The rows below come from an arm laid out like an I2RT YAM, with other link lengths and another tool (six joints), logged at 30 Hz.
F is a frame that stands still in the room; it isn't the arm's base.
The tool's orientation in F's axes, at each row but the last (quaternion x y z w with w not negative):
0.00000 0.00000 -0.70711 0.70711
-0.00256 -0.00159 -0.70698 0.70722
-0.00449 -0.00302 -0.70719 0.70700
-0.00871 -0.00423 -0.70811 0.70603
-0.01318 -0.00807 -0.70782 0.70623
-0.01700 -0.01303 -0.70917 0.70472
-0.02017 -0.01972 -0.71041 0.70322
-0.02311 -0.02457 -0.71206 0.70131
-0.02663 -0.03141 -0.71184 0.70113
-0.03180 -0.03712 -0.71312 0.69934
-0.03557 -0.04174 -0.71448 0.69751
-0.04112 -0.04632 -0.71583 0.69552
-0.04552 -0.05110 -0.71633 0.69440
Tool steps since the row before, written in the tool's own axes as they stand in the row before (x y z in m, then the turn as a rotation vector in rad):
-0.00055 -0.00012 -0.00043 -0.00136 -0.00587 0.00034
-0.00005 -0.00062 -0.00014 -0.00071 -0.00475 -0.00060
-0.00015 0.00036 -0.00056 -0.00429 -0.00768 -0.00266
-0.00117 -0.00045 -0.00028 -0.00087 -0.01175 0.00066
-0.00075 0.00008 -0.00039 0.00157 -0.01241 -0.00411
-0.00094 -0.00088 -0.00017 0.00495 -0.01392 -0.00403
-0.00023 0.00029 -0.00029 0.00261 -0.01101 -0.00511
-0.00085 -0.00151 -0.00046 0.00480 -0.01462 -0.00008
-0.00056 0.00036 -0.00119 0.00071 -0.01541 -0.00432
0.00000 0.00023 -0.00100 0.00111 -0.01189 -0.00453
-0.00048 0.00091 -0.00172 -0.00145 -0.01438 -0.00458
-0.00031 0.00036 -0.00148 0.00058 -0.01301 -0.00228
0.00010 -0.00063 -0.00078 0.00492 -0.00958 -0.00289
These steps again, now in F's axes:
-0.00012 0.00055 -0.00043 -0.00587 0.00136 0.00034
-0.00062 0.00005 -0.00014 -0.00475 0.00070 -0.00060
0.00036 0.00014 -0.00056 -0.00768 0.00426 -0.00269
-0.00045 0.00117 -0.00030 -0.01174 0.00092 0.00072
0.00008 0.00074 -0.00041 -0.01244 -0.00166 -0.00397
-0.00088 0.00094 -0.00020 -0.01397 -0.00503 -0.00374
0.00029 0.00021 -0.00030 -0.01104 -0.00278 -0.00495
-0.00150 0.00084 -0.00052 -0.01469 -0.00457 0.00021
0.00038 0.00046 -0.00123 -0.01539 -0.00083 -0.00436
0.00024 -0.00010 -0.00099 -0.01188 -0.00132 -0.00450
0.00093 0.00027 -0.00175 -0.01431 0.00128 -0.00485
0.00038 0.00011 -0.00150 -0.01301 -0.00049 -0.00231
-0.00063 -0.00019 -0.00077 -0.00971 -0.00497 -0.00229

